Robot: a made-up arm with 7 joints. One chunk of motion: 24 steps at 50 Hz.
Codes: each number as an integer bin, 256 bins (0 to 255) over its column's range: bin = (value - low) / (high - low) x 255, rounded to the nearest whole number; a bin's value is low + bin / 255 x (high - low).
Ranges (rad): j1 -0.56..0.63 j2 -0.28..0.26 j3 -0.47..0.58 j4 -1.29..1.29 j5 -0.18..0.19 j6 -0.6..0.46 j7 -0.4..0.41
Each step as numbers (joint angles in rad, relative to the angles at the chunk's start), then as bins.
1 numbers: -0.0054 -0.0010 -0.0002 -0.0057 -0.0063 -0.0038 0.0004
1 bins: 119 132 114 127 120 143 126
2 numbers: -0.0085 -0.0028 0.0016 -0.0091 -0.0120 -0.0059 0.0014
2 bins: 118 131 115 127 116 143 126
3 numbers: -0.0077 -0.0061 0.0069 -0.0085 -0.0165 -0.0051 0.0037
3 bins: 118 129 116 127 113 143 127
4 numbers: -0.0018 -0.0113 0.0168 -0.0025 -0.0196 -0.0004 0.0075
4 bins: 120 127 118 127 111 144 128
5 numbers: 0.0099 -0.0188 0.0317 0.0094 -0.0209 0.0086 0.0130
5 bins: 122 123 122 128 110 146 130
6 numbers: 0.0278 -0.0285 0.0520 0.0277 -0.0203 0.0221 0.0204
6 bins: 126 119 127 130 110 150 132
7 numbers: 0.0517 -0.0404 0.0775 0.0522 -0.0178 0.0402 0.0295
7 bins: 131 113 133 133 112 154 135
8 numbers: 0.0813 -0.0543 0.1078 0.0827 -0.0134 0.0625 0.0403
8 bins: 137 107 140 136 115 159 139
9 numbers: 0.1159 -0.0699 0.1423 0.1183 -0.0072 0.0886 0.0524
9 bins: 145 99 149 139 119 166 142
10 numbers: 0.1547 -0.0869 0.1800 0.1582 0.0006 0.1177 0.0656
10 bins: 153 91 158 143 124 173 147
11 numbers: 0.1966 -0.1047 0.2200 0.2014 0.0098 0.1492 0.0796
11 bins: 162 83 168 147 131 180 151
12 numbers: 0.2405 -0.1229 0.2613 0.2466 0.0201 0.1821 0.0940
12 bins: 172 74 178 152 138 188 156
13 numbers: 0.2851 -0.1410 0.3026 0.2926 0.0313 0.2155 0.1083
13 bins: 181 66 188 156 146 196 160
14 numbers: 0.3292 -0.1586 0.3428 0.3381 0.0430 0.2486 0.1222
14 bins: 191 57 197 161 154 204 164
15 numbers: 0.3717 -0.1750 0.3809 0.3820 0.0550 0.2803 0.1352
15 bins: 200 50 207 165 162 212 168
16 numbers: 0.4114 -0.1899 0.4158 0.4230 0.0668 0.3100 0.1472
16 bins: 208 43 215 169 170 219 172
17 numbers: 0.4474 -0.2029 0.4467 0.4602 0.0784 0.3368 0.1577
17 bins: 216 36 223 173 178 225 176
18 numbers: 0.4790 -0.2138 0.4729 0.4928 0.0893 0.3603 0.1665
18 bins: 223 31 229 176 186 231 178
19 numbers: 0.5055 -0.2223 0.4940 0.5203 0.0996 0.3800 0.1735
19 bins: 228 27 234 179 193 236 181
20 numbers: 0.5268 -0.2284 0.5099 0.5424 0.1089 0.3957 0.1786
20 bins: 233 24 238 181 199 240 182
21 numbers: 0.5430 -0.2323 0.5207 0.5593 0.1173 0.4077 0.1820
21 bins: 236 23 241 183 205 242 183
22 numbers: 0.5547 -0.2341 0.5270 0.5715 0.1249 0.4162 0.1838
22 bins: 239 22 242 184 210 244 184
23 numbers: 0.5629 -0.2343 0.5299 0.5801 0.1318 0.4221 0.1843
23 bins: 241 22 243 185 215 246 184
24 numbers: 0.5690 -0.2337 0.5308 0.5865 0.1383 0.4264 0.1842
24 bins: 242 22 243 185 219 247 184
